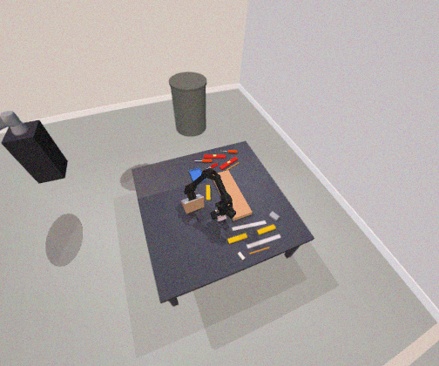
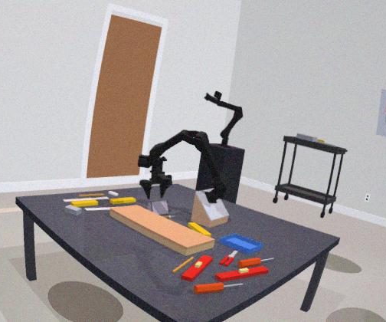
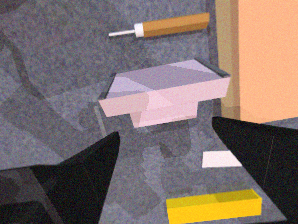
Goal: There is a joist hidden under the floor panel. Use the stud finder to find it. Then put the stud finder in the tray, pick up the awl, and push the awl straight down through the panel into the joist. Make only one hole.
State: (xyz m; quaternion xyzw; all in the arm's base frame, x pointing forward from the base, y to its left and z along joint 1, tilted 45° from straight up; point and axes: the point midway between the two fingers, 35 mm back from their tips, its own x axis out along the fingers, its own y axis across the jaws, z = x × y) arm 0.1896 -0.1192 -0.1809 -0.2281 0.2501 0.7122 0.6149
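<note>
Right now my gripper tip is 2 cm short of the stud finder, 1 cm to the right of it and 5 cm above it. Also, from my gripper tip: grey block: 46 cm ahead, 9 cm to the right, 6 cm below; then blue tray: 7 cm behind, 55 cm to the left, 6 cm below; then awl: 11 cm to the left, 7 cm below.
</note>
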